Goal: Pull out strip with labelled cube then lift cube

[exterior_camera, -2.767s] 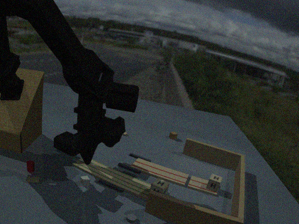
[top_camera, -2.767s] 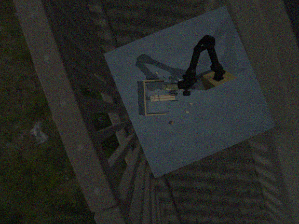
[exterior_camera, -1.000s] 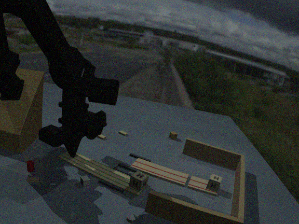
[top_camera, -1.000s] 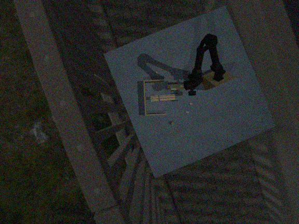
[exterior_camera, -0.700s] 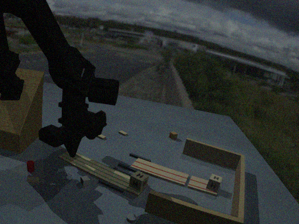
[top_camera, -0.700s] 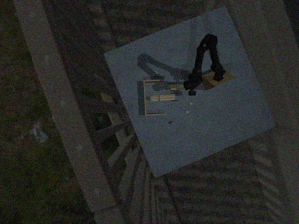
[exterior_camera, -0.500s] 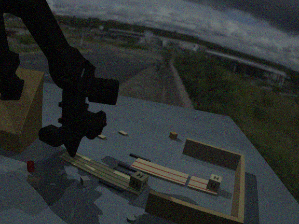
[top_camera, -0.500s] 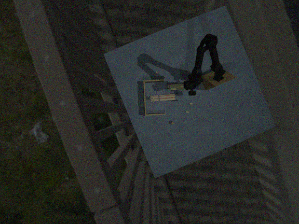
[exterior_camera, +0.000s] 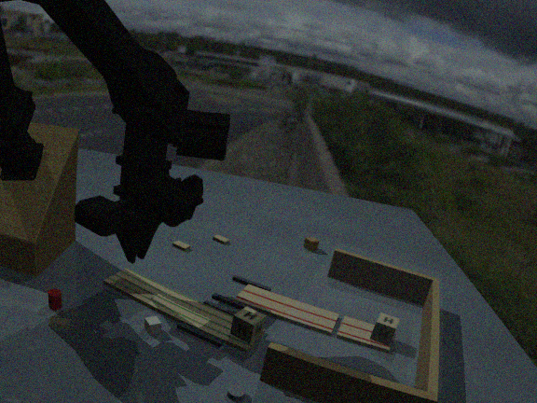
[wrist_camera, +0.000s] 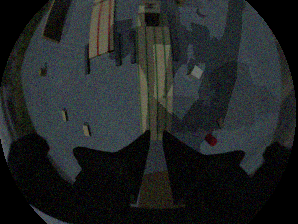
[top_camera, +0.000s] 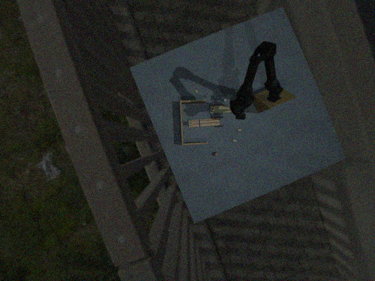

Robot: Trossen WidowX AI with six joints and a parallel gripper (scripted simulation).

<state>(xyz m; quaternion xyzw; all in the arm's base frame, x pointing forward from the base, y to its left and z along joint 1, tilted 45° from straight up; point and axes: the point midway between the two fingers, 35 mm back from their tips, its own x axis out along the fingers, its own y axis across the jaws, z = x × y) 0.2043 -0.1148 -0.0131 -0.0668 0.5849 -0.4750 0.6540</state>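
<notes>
The white cube lies 4 cm ahead of my gripper tip, 10 cm to the right of it and 4 cm below it. Also, from my gripper tip: red cylinder: 10 cm behind, 8 cm to the right, 3 cm below.
</notes>
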